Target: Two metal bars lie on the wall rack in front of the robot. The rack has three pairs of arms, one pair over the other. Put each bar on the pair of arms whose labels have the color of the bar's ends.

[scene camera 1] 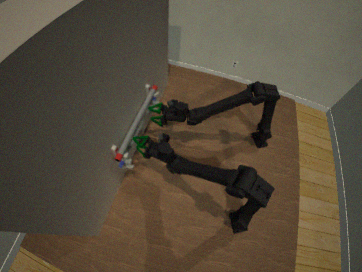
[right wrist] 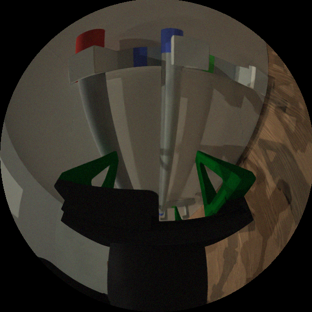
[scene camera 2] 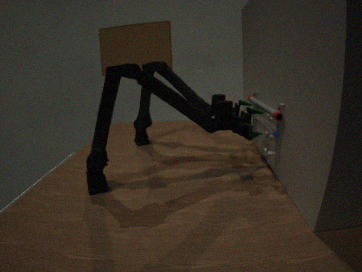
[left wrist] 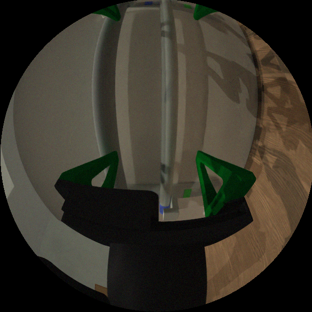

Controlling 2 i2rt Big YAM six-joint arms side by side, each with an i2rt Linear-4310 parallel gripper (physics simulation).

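Pixels of known places: left gripper, fingertip midpoint: [scene camera 1: 134, 142] [scene camera 2: 252, 114]; right gripper, fingertip midpoint: [scene camera 1: 149, 113] [scene camera 2: 262, 123]; left arm's base, origin of the base link: [scene camera 1: 238, 221] [scene camera 2: 141, 142]; right arm's base, origin of the base link: [scene camera 1: 259, 140] [scene camera 2: 97, 186].
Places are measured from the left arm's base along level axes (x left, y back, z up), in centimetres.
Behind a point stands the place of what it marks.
Note:
The red-ended grey bar [scene camera 1: 135, 122] {z 29.6, x -54.2, y -50.1 cm} [scene camera 2: 265, 107] {z 29.1, x -65.5, y -43.8 cm} [left wrist: 104, 90] [right wrist: 95, 105] lies on the top pair of arms. The blue-ended bar [scene camera 1: 121, 164] {z 21.0, x -35.7, y -59.2 cm} [scene camera 2: 275, 134] {z 20.7, x -78.0, y -38.5 cm} [left wrist: 169, 100] [right wrist: 172, 95] lies below it on the middle pair. In the right wrist view, a blue label [right wrist: 140, 56] is between the top and middle arms and a green label [right wrist: 211, 63] is beyond the middle arm [right wrist: 192, 52]. My left gripper [scene camera 1: 137, 145] {z 21.7, x -47.1, y -51.8 cm} [left wrist: 156, 155] and my right gripper [scene camera 1: 152, 114] {z 21.7, x -64.8, y -43.0 cm} [scene camera 2: 261, 123] {z 21.7, x -64.8, y -43.0 cm} [right wrist: 156, 155] are open around the blue-ended bar's line, not gripping it. The top arms' labels are hidden.
The lowest rack arm [right wrist: 246, 75] shows at the right in the right wrist view. The grey wall [scene camera 1: 100, 100] {z 58.4, x -45.1, y -58.6 cm} [scene camera 2: 310, 100] {z 37.5, x -96.9, y -33.8 cm} stands behind the rack. The wooden table top [scene camera 1: 200, 240] {z 0.0, x 5.9, y -23.4 cm} [scene camera 2: 200, 225] {z 0.0, x -89.7, y 1.4 cm} is below the arms.

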